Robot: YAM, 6 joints.
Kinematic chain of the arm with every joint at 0, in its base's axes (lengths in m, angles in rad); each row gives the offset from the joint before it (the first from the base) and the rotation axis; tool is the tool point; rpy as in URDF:
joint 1: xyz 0 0 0.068 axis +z
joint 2: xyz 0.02 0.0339 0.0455 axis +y
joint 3: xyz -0.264 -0.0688 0 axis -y
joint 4: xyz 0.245 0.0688 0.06 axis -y
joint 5: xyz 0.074 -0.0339 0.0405 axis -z
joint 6: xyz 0.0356 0 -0.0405 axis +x
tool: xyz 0 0 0 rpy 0 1.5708 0
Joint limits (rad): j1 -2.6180..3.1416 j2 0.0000..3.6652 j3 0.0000..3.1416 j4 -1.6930..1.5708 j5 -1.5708..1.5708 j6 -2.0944..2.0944
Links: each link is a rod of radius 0.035 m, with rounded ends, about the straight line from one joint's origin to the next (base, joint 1, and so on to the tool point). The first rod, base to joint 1, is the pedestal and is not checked.
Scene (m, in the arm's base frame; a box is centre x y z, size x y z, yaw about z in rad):
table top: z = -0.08
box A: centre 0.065 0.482 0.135 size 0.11 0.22 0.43 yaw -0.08
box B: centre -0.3 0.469 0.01 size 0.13 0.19 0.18 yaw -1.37
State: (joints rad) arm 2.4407 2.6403 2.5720 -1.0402 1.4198 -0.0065
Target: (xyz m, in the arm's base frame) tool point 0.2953 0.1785 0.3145
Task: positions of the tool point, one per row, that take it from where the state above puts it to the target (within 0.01 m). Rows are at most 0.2 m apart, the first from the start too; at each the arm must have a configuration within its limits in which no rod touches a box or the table.
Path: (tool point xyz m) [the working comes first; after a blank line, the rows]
Joints at the target: 0.6447 1.8891 1.7728 -1.5730 1.3595 -0.0065
Straight joint move there: touches box A.

1: -0.2931 0.4226 0.3515
2: -0.1791 0.4124 0.4903
3: -0.0719 0.3309 0.6126
4: 0.0359 0.3811 0.5286
5: 0.1542 0.3617 0.4434
6: 0.2469 0.2848 0.3699
7: 0.2953 0.1785 0.3145

